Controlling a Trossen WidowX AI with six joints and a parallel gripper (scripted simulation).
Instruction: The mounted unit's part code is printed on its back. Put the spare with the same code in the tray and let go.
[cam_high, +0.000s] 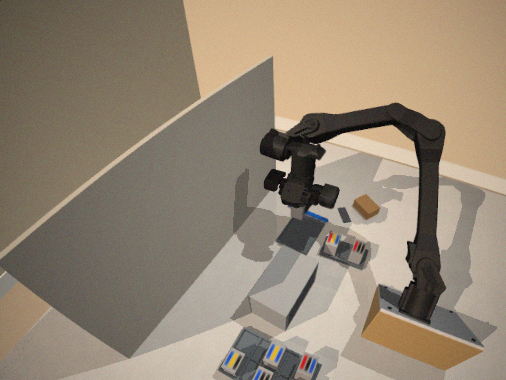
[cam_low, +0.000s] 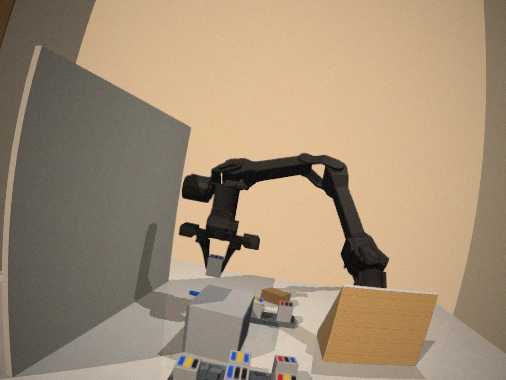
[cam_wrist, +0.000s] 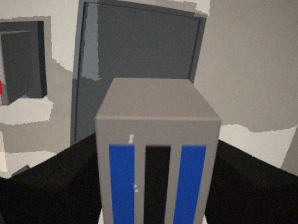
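Right now my gripper tip is 1 cm past the dark grey tray and 10 cm above it. From my gripper tip the other things lie so: grey spare: 2 cm above; then brown box: 15 cm behind, 19 cm to the right, 9 cm below; then rack: 15 cm behind, 10 cm below.
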